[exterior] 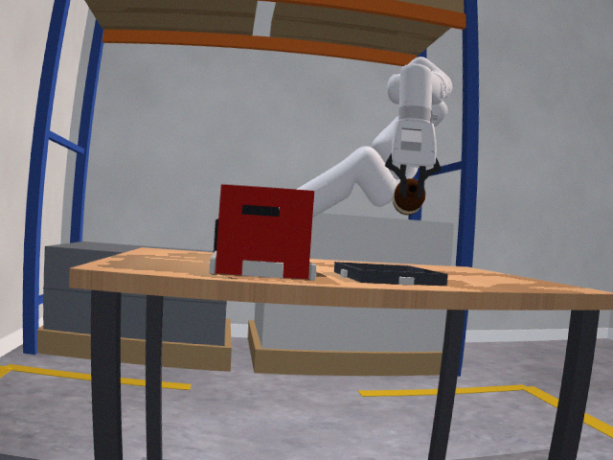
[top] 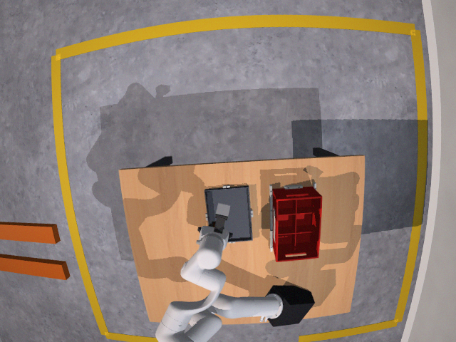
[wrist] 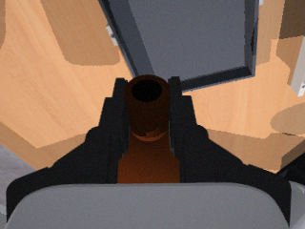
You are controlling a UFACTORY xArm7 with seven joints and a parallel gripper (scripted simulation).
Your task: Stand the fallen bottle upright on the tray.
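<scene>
Now: the brown bottle 6 cm behind my hand, 1 cm to the right of it and 1 cm below it. From my hand the other things lie so: dark grey tray 4 cm to the right, 19 cm below; red crate 7 cm ahead, 32 cm to the right, 12 cm below.
</scene>
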